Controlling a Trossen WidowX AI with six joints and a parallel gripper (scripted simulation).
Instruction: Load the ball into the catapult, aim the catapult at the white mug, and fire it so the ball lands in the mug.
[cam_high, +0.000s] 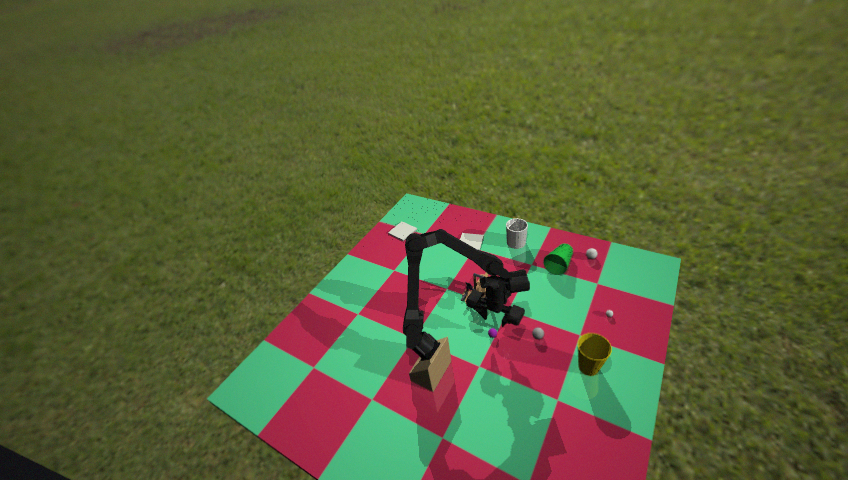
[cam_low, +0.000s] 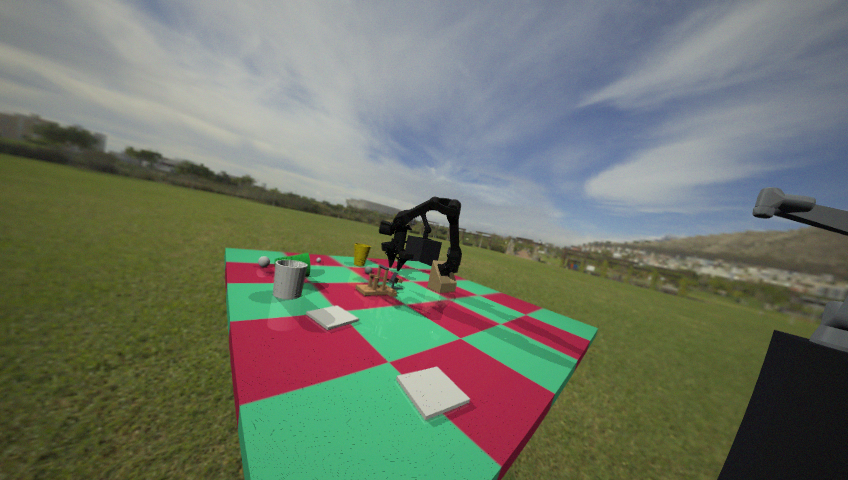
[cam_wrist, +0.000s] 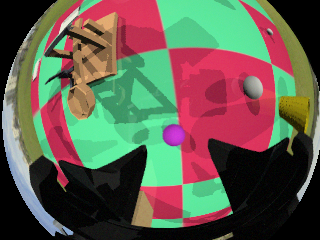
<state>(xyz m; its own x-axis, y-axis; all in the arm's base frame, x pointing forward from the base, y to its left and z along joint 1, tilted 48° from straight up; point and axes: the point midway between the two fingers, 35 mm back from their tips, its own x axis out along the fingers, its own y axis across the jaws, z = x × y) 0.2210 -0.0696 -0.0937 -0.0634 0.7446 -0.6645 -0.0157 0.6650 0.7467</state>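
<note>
Now: gripper tip 50 mm above the purple ball and 10 mm past it. Round my gripper tip: grey ball (140 mm to the right, 60 mm ahead, 50 mm below); then wooden catapult (140 mm to the left, 120 mm ahead, 10 mm below); then yellow cup (320 mm to the right, 30 mm below, 20 mm ahead).
</note>
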